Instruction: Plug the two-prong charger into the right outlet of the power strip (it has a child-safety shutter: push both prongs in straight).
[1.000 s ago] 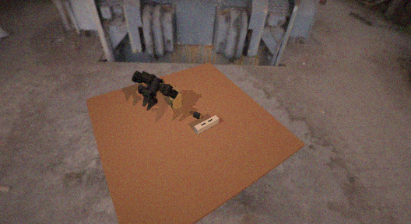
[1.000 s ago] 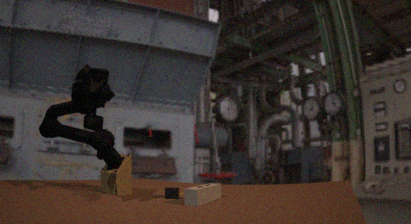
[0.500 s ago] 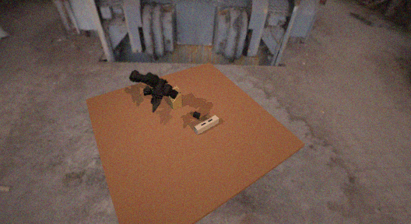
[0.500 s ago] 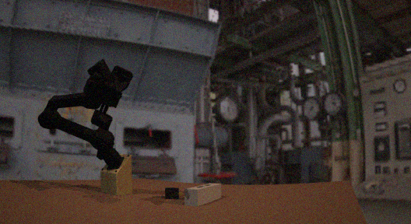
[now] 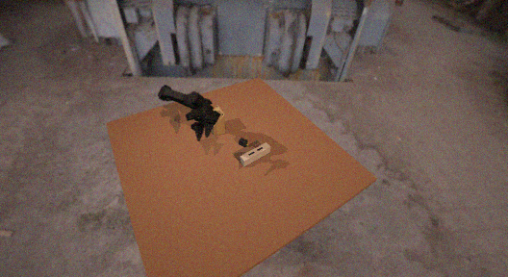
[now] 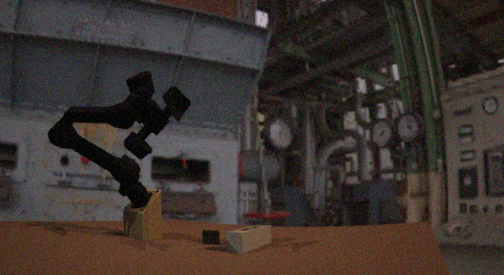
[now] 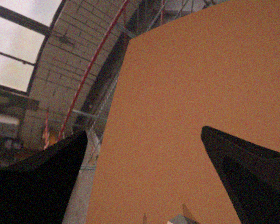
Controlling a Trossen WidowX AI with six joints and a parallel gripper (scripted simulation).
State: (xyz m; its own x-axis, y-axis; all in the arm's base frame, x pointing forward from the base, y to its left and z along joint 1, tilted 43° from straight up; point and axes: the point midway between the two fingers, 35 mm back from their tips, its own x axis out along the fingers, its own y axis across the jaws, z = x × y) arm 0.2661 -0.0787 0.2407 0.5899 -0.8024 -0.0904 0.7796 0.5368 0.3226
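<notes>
My gripper tip is 3 cm past the dark charger, 31 cm to the right of it and 25 cm above it.
</notes>
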